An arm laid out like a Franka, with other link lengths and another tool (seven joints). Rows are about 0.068 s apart.
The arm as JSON. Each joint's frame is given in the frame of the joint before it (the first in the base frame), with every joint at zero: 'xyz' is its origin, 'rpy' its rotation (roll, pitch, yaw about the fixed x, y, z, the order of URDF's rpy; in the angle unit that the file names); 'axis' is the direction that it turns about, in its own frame. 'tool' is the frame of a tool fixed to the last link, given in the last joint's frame.
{
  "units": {
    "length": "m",
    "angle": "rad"
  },
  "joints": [
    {
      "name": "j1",
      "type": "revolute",
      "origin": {
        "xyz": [
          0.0,
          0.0,
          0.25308
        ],
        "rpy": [
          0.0,
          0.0,
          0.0
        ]
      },
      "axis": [
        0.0,
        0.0,
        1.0
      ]
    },
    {
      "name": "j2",
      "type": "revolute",
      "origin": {
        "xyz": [
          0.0,
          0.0,
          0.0
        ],
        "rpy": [
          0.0,
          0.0,
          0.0
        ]
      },
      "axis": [
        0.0,
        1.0,
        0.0
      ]
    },
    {
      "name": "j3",
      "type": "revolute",
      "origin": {
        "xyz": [
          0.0,
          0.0,
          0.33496
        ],
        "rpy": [
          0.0,
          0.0,
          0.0
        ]
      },
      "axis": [
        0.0,
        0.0,
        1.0
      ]
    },
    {
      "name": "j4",
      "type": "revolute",
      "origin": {
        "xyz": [
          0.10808,
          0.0,
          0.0
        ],
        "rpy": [
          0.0,
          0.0,
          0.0
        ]
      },
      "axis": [
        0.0,
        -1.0,
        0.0
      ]
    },
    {
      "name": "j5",
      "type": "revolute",
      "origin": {
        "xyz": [
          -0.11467,
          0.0,
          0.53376
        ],
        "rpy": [
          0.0,
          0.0,
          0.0
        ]
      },
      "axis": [
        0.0,
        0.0,
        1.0
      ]
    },
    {
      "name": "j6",
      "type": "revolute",
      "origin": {
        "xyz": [
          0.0,
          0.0,
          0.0
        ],
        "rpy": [
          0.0,
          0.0,
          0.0
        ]
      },
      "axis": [
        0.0,
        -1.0,
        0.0
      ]
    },
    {
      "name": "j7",
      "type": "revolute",
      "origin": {
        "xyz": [
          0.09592,
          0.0,
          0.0
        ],
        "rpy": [
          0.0,
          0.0,
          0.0
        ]
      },
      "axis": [
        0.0,
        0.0,
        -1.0
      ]
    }
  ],
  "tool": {
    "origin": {
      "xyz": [
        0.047,
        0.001,
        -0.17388
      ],
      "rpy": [
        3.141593,
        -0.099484,
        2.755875
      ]
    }
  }
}
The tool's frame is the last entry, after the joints.
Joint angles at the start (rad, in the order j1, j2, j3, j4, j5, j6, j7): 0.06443 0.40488 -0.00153 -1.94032 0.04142 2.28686 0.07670
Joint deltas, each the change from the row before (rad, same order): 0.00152 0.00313 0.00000 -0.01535 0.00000 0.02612 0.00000; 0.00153 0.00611 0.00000 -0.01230 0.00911 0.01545 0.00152; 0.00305 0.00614 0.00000 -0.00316 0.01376 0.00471 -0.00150; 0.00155 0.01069 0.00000 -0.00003 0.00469 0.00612 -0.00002; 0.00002 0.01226 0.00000 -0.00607 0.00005 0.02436 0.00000; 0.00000 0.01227 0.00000 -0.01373 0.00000 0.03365 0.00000; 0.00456 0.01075 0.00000 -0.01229 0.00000 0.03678 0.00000; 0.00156 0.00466 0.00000 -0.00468 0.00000 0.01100 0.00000; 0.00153 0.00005 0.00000 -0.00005 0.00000 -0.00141 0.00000
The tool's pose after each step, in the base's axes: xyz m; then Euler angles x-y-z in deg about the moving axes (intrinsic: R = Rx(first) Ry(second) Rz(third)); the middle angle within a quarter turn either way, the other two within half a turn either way. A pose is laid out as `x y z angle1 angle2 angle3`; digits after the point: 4 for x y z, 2 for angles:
0.8206 0.0516 0.0369 -176.09 -8.17 -155.28
0.8160 0.0526 0.0268 -175.71 -8.33 -154.86
0.8137 0.0553 0.0205 -175.15 -8.60 -154.51
0.8122 0.0565 0.0126 -174.98 -8.86 -154.36
0.8105 0.0560 0.0024 -175.02 -8.51 -154.33
0.8065 0.0552 -0.0109 -175.08 -8.07 -154.28
0.8036 0.0581 -0.0215 -175.17 -7.30 -154.52
0.8017 0.0591 -0.0264 -175.21 -7.21 -154.59
0.8013 0.0603 -0.0266 -175.22 -7.30 -154.68

